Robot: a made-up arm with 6 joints.
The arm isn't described. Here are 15 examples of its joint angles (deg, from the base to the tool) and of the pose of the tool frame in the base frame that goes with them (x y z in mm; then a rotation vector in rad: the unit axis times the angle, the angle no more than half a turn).
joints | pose
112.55 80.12 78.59 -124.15 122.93 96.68 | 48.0 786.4 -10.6 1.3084 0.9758 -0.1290
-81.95 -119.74 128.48 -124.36 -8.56 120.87 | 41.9 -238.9 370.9 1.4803 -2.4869 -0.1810
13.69 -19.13 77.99 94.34 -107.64 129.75 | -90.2 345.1 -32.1 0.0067 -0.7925 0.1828
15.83 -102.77 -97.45 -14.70 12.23 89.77 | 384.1 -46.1 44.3 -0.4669 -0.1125 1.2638
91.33 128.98 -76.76 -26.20 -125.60 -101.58 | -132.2 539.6 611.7 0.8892 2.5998 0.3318
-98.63 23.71 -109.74 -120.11 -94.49 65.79 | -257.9 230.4 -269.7 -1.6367 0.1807 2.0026
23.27 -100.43 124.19 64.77 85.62 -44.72 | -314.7 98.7 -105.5 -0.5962 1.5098 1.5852
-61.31 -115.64 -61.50 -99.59 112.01 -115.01 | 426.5 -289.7 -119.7 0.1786 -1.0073 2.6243
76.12 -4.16 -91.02 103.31 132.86 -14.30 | -177.5 254.3 321.8 0.9593 -2.7151 0.1615
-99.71 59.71 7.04 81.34 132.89 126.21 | 89.4 -88.2 22.5 -2.0545 -0.6021 1.2339
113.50 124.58 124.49 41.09 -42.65 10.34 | -322.4 199.0 -272.1 0.7729 0.0235 1.0560
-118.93 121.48 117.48 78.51 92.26 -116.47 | 216.0 165.3 189.7 1.0143 -0.1185 0.4963
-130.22 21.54 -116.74 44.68 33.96 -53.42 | -153.2 449.7 -176.8 0.8842 1.7640 0.9755
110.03 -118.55 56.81 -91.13 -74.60 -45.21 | -119.1 -200.9 -282.2 -1.7740 -1.3435 -0.7709
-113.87 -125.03 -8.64 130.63 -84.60 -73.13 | 260.8 139.1 97.8 1.6290 1.2944 0.3151
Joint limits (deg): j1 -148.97..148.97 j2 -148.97..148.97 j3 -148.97..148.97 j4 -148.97..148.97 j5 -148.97..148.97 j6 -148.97..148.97
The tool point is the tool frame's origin. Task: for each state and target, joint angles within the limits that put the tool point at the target. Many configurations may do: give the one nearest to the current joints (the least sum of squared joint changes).
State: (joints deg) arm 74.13 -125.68 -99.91 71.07 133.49 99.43
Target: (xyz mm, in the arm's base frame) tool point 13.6 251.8 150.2
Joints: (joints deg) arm 108.00 -139.03 -105.53 99.97 142.76 109.37
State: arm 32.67 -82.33 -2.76 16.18 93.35 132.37
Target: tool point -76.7 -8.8 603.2
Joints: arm 29.16 -66.04 -3.17 17.96 85.15 136.19
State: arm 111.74 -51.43 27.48 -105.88 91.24 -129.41
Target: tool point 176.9 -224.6 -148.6
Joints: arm 102.67 -29.79 65.98 -97.93 75.40 -127.65
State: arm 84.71 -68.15 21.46 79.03 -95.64 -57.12
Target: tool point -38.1 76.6 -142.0
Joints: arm 94.84 -66.49 23.04 131.06 -81.83 -71.25
